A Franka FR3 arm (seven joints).
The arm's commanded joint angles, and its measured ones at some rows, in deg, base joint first. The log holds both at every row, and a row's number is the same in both.
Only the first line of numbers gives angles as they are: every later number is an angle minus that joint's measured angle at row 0.
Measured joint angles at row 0:
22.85 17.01 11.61 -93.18 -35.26 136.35 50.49
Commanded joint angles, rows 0 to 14:
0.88 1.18 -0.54 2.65 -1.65 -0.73 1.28
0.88 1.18 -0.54 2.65 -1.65 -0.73 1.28
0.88 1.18 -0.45 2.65 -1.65 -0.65 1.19
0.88 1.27 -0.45 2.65 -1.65 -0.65 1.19
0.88 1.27 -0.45 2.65 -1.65 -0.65 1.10
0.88 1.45 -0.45 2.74 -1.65 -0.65 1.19
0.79 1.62 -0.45 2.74 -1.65 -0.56 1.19
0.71 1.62 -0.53 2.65 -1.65 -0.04 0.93
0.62 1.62 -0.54 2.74 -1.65 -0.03 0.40
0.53 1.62 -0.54 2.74 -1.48 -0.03 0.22
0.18 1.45 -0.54 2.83 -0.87 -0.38 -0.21
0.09 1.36 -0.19 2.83 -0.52 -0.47 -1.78
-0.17 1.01 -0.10 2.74 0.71 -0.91 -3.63
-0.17 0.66 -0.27 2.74 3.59 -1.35 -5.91
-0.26 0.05 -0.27 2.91 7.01 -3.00 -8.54
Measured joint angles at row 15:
-0.01 0.41 -0.23 1.35 0.75 -0.09 -2.27
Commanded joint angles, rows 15 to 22:
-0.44 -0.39 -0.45 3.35 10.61 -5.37 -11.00
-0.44 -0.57 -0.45 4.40 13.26 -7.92 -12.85
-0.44 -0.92 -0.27 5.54 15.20 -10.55 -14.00
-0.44 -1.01 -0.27 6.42 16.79 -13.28 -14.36
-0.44 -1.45 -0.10 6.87 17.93 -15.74 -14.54
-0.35 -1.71 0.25 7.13 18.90 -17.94 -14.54
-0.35 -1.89 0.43 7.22 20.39 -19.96 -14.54
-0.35 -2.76 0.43 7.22 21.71 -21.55 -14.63
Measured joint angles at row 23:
-0.11 -1.38 -0.26 6.47 17.37 -16.14 -13.22
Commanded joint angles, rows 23 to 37:
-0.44 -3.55 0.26 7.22 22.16 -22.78 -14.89
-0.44 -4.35 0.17 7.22 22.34 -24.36 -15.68
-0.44 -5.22 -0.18 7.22 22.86 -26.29 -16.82
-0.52 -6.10 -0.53 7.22 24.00 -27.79 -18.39
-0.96 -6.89 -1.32 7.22 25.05 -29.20 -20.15
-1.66 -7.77 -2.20 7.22 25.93 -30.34 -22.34
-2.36 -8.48 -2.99 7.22 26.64 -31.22 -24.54
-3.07 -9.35 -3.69 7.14 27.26 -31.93 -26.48
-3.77 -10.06 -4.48 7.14 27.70 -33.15 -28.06
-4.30 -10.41 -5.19 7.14 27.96 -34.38 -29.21
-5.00 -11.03 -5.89 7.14 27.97 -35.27 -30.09
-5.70 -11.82 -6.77 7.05 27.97 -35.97 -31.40
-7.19 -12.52 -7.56 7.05 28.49 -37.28 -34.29
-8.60 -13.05 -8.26 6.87 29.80 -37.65 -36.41
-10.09 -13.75 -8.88 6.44 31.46 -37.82 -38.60
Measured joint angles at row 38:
-6.38 -11.48 -7.63 7.33 27.06 -35.86 -32.46
